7 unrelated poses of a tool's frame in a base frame.
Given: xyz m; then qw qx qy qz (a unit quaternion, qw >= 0).
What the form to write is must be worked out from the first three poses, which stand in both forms.
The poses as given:
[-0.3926 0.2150 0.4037 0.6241 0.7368 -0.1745 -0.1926]
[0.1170 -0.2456 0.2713 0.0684 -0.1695 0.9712 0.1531]
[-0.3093 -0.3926 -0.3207 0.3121 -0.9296 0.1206 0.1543]
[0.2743 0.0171 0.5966 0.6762 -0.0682 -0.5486 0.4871]
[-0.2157 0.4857 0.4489 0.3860 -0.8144 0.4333 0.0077]
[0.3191 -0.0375 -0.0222 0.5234 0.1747 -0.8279 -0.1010]
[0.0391 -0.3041 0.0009 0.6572 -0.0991 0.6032 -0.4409]
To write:
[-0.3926 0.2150 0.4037 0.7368 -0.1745 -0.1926 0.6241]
[0.1170 -0.2456 0.2713 -0.1695 0.9712 0.1531 0.0684]
[-0.3093 -0.3926 -0.3207 -0.9296 0.1206 0.1543 0.3121]
[0.2743 0.0171 0.5966 -0.0682 -0.5486 0.4871 0.6762]
[-0.2157 0.4857 0.4489 -0.8144 0.4333 0.0077 0.3860]
[0.3191 -0.0375 -0.0222 0.1747 -0.8279 -0.1010 0.5234]
[0.0391 -0.3041 0.0009 -0.0991 0.6032 -0.4409 0.6572]

